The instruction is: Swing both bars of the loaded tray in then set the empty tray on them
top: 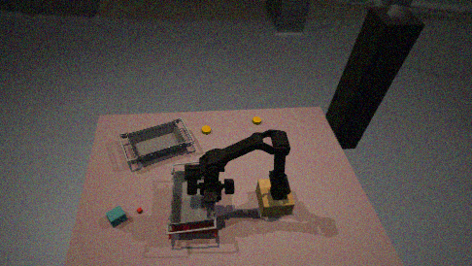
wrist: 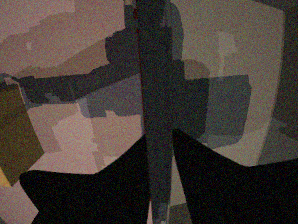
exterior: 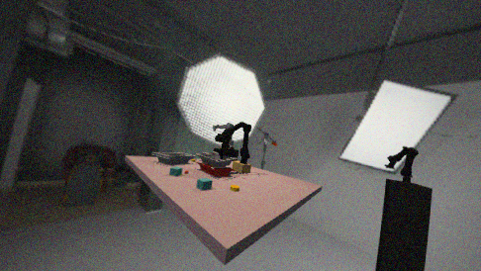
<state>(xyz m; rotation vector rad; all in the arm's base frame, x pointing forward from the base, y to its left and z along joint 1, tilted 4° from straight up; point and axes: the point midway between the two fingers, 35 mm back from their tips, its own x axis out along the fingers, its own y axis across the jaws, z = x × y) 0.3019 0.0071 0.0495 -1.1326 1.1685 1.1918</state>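
Now: the grey tray 7 cm ahead of my gripper tip and 2 cm above it. Round my gripper tip: red block (30 cm ahead, 9 cm below, 2 cm to the right).
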